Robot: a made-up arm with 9 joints. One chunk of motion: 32 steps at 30 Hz.
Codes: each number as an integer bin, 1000 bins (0 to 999) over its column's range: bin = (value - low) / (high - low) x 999, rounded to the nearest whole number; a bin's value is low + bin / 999 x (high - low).
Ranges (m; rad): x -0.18..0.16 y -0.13..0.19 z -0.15..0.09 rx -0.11..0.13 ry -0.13..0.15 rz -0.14..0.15
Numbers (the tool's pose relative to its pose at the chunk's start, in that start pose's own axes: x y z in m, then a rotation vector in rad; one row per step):
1: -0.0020 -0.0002 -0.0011 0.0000 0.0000 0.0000
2: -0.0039 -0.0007 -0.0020 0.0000 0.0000 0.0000
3: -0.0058 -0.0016 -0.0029 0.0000 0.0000 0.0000
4: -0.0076 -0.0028 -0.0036 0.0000 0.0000 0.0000
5: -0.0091 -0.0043 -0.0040 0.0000 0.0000 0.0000
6: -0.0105 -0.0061 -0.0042 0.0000 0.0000 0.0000
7: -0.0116 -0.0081 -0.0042 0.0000 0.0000 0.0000
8: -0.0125 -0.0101 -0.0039 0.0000 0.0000 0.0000
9: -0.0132 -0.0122 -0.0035 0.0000 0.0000 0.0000
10: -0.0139 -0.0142 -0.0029 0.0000 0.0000 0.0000
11: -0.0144 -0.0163 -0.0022 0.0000 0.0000 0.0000
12: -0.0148 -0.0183 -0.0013 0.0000 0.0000 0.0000
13: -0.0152 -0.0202 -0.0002 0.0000 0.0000 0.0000
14: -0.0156 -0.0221 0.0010 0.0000 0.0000 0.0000
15: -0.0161 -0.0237 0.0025 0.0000 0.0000 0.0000
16: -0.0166 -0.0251 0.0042 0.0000 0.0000 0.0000
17: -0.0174 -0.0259 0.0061 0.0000 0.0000 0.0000
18: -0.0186 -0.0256 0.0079 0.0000 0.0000 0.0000
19: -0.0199 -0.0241 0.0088 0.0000 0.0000 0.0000
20: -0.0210 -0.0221 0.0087 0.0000 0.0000 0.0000
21: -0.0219 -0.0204 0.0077 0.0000 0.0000 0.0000
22: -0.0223 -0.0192 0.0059 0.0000 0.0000 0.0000
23: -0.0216 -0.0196 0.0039 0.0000 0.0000 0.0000
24: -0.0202 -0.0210 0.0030 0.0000 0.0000 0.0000
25: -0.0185 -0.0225 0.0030 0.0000 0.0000 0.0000
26: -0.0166 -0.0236 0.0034 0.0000 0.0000 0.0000
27: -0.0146 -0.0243 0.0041 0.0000 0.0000 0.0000
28: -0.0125 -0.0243 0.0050 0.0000 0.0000 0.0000
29: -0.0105 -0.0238 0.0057 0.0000 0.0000 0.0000
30: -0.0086 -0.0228 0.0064 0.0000 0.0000 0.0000
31: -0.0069 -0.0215 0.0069 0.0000 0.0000 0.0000
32: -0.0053 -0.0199 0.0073 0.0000 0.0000 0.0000
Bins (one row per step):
1: 523 405 620 458 464 482
2: 517 404 616 458 464 482
3: 512 401 612 458 464 482
4: 507 397 609 458 464 482
5: 502 392 608 458 464 482
6: 498 387 607 458 464 482
7: 495 381 607 458 464 482
8: 492 374 608 458 464 482
9: 490 368 610 458 464 482
10: 488 362 612 458 464 482
11: 487 355 615 458 464 482
12: 485 349 619 458 464 482
13: 484 343 624 458 464 482
14: 483 337 629 458 464 482
15: 482 332 635 458 464 482
16: 480 327 642 458 464 482
17: 478 325 650 458 464 482
18: 474 326 657 458 464 482
19: 470 331 661 458 464 482
20: 467 337 661 458 464 482
21: 465 342 656 458 464 482
22: 463 346 649 458 464 482
23: 465 345 641 458 464 482
24: 470 340 637 458 464 482
25: 475 336 637 458 464 482
26: 480 332 639 458 464 482
27: 486 330 641 458 464 482
28: 492 330 645 458 464 482
29: 498 332 648 458 464 482
30: 504 335 651 458 464 482
31: 509 339 653 458 464 482
32: 513 344 655 458 464 482

